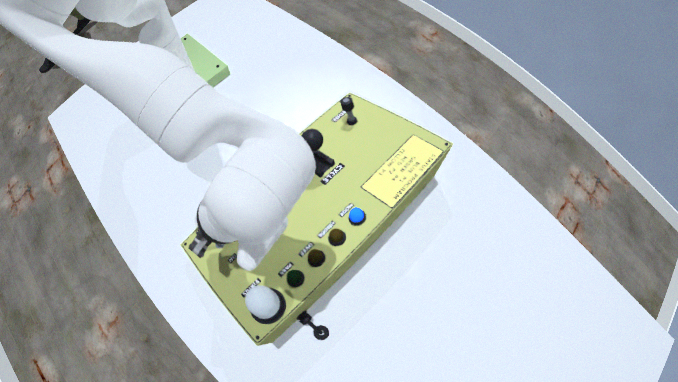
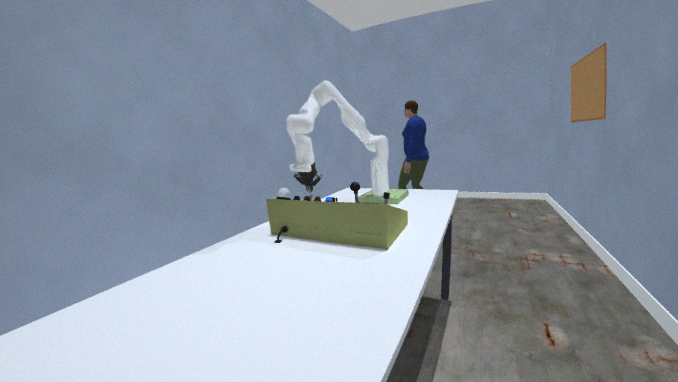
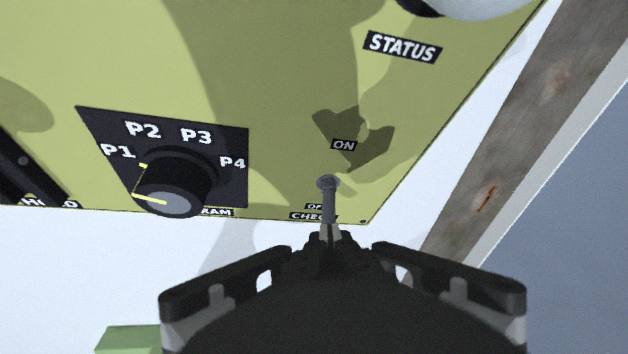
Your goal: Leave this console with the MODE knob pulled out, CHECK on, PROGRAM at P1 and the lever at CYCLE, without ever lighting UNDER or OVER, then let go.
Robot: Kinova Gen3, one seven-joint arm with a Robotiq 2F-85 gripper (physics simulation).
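The olive console point(image 1: 379, 123) point(image 2: 331, 223) point(image 3: 263, 66) lies on the white table point(image 1: 474, 285). My gripper point(image 3: 329, 237) point(image 1: 199, 244) point(image 2: 308, 180) hangs over the console's near-left corner with its fingers shut. The fingertips are right at the tip of the grey CHECK toggle point(image 3: 326, 198), whose stick leans over the OFF label, away from ON. The PROGRAM knob point(image 3: 171, 193) has its yellow mark toward P1. The lever point(image 1: 312, 139) stands at the slot end away from the CYCLE label point(image 1: 332, 173). The MODE knob point(image 1: 349, 107) stands at the far corner. The UNDER lamp point(image 1: 337, 236) and OVER lamp point(image 1: 315, 258) are dark.
The MODE lamp point(image 1: 356, 216) glows blue; the PASS lamp point(image 1: 295, 277) is dark. A white STATUS dome point(image 1: 262, 302) sits at the near corner. A small black handle point(image 1: 315, 327) sticks out of the console's side. A person point(image 2: 413, 145) stands behind the table.
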